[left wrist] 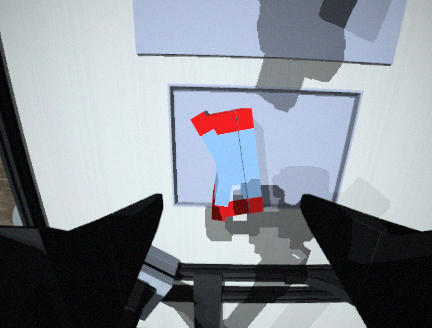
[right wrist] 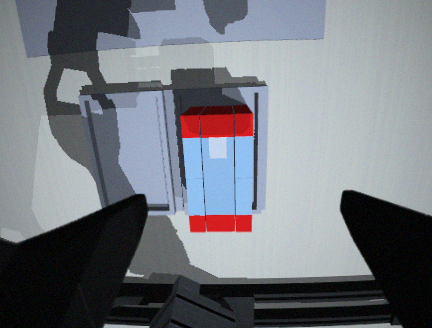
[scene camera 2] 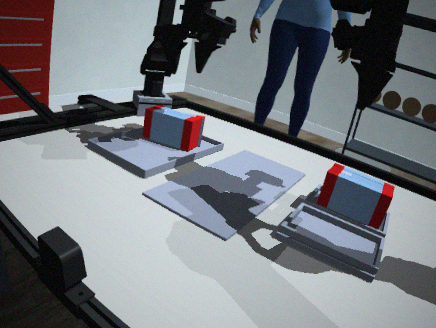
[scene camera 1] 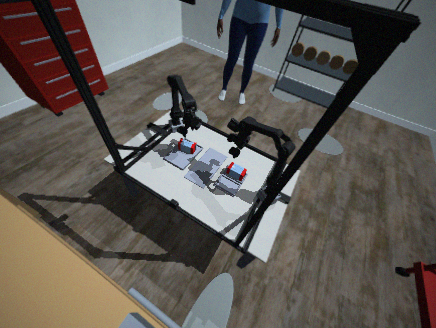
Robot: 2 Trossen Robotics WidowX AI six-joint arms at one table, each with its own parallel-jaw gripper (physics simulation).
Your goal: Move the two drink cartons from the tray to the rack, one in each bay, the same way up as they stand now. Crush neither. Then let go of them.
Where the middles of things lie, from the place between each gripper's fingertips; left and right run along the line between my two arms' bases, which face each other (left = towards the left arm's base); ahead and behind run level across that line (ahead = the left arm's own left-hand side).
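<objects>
My right hand relative to the flat grey mat [scene camera 2: 223, 197]: 15 cm to the right of it, 10 cm past it, 19 cm above it. The grey tray [scene camera 2: 145, 157], measured from my right hand: 35 cm to the left, 15 cm behind, 19 cm below.
My left hand relative to the grey tray: 10 mm to the left of it, 50 mm past it, 160 mm above it. The flat grey mat, measured from my left hand: 210 mm to the right, 10 mm behind, 160 mm below.
</objects>
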